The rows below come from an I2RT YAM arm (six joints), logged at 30 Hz.
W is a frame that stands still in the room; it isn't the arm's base.
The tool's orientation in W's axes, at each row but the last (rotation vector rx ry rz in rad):
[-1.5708 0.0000 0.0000]
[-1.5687 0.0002 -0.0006]
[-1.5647 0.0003 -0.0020]
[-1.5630 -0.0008 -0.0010]
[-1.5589 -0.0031 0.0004]
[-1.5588 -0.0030 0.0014]
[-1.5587 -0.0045 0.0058]
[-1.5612 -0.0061 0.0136]
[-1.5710 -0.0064 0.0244]
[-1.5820 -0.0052 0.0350]
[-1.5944 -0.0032 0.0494]
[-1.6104 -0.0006 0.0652]
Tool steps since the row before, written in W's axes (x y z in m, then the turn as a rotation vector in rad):
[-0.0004 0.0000 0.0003 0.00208 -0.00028 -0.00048]
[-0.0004 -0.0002 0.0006 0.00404 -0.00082 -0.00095]
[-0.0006 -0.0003 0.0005 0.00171 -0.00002 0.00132]
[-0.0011 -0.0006 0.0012 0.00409 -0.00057 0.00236]
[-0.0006 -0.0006 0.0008 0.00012 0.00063 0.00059]
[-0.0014 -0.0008 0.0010 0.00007 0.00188 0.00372]
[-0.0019 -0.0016 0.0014 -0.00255 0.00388 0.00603]
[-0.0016 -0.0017 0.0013 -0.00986 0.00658 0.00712]
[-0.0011 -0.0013 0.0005 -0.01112 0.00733 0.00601]
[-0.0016 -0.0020 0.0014 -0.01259 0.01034 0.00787]
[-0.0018 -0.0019 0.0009 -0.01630 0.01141 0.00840]
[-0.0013 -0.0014 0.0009 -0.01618 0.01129 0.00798]
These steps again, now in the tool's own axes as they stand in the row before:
[-0.0004 -0.0003 0.0000 0.00208 0.00048 -0.00028]
[-0.0004 -0.0006 -0.0002 0.00404 0.00095 -0.00082]
[-0.0006 -0.0005 -0.0003 0.00171 -0.00132 -0.00001]
[-0.0011 -0.0012 -0.0006 0.00409 -0.00236 -0.00055]
[-0.0006 -0.0008 -0.0006 0.00012 -0.00058 0.00064]
[-0.0014 -0.0010 -0.0008 0.00008 -0.00370 0.00192]
[-0.0019 -0.0014 -0.0016 -0.00253 -0.00598 0.00397]
[-0.0016 -0.0013 -0.0017 -0.00981 -0.00701 0.00677]
[-0.0011 -0.0005 -0.0013 -0.01104 -0.00589 0.00755]
[-0.0017 -0.0013 -0.0020 -0.01247 -0.00775 0.01057]
[-0.0019 -0.0008 -0.0019 -0.01616 -0.00820 0.01175]
[-0.0014 -0.0008 -0.0014 -0.01602 -0.00778 0.01165]

